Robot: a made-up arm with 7 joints.
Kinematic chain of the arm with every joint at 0, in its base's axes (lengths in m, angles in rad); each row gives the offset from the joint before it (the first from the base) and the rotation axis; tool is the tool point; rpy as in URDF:
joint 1: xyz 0 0 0.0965 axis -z
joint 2: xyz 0 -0.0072 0.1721 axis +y
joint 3: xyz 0 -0.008 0.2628 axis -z
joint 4: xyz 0 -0.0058 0.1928 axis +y
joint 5: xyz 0 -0.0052 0.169 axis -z
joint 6: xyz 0 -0.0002 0.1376 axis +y
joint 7: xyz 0 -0.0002 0.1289 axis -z
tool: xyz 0 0 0 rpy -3.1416 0 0
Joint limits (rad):
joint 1: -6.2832..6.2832
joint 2: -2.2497..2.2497
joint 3: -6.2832..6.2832
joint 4: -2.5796..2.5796
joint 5: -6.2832..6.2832
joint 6: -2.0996..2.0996
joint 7: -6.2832..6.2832
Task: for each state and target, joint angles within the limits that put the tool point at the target. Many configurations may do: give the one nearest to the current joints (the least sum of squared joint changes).
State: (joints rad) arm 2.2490 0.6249 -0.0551 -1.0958 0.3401 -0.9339 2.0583
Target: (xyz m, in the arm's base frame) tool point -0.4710 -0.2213 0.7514
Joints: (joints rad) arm 2.4558 1.3317 -0.3543 -0.9286 0.2709 -0.9378 2.0583
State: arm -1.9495 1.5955 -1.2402 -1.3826 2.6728 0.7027 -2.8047
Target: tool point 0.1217 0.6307 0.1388
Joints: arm -2.1065 1.8374 -1.4396 -1.2862 2.6277 0.7218 -2.8047
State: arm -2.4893 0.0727 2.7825 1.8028 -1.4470 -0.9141 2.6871
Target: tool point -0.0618 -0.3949 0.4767
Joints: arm -1.8266 -0.2183 3.3201 2.0551 -1.5239 -0.9615 2.6871
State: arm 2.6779 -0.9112 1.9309 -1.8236 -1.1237 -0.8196 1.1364
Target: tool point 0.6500 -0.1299 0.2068
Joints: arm 2.7398 -1.4831 1.5332 -1.2934 -1.2603 -0.7504 1.1364
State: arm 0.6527 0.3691 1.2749 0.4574 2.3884 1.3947 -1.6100
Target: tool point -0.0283 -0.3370 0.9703
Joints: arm 0.9138 0.3923 1.2283 0.8168 2.2707 1.3539 -1.6100
